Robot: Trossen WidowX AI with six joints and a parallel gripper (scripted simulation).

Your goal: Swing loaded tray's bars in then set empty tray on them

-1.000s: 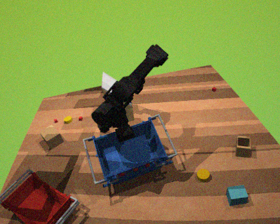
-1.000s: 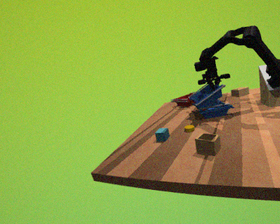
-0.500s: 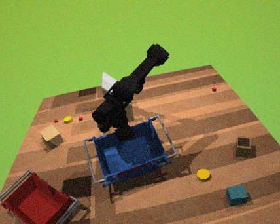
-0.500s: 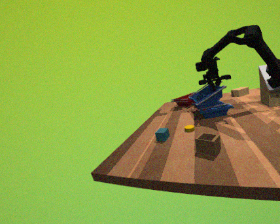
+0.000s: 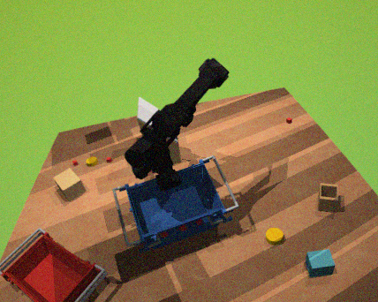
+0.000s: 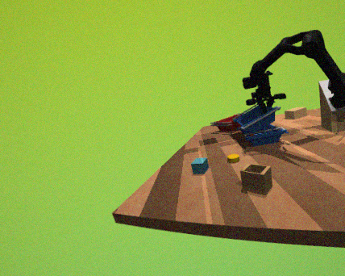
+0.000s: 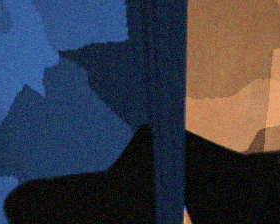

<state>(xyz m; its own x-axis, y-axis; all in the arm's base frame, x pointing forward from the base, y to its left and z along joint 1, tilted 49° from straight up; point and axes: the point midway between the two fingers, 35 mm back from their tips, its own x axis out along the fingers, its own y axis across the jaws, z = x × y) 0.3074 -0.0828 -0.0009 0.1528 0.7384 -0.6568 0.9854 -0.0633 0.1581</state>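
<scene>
Right now my gripper tip is 70 mm short of the blue tray, 10 mm to the right of it and 10 mm below it. From my gripper tip the other things lie so: brown box 160 mm ahead, 470 mm to the left, 110 mm below; tan block 290 mm behind, 390 mm to the right, 90 mm below; teal cube 350 mm ahead, 320 mm to the left, 100 mm below.
</scene>
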